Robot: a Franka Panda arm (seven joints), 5 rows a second.
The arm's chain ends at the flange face. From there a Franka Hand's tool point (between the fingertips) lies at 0.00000 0.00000 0.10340 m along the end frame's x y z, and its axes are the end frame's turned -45 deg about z.
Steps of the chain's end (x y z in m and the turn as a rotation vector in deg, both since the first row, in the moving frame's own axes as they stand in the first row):
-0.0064 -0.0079 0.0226 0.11 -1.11 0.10
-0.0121 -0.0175 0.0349 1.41 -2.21 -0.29
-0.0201 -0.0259 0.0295 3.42 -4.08 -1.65
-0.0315 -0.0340 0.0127 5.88 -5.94 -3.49
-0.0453 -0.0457 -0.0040 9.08 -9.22 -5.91
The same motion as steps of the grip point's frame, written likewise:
-0.0002 -0.0117 0.0226 0.86 -0.71 0.10
0.0028 -0.0255 0.0348 2.56 -0.57 -0.29
0.0031 -0.0421 0.0291 5.30 -0.47 -1.65
0.0012 -0.0613 0.0116 8.36 -0.04 -3.49
-0.0011 -0.0875 -0.0066 12.94 -0.10 -5.91

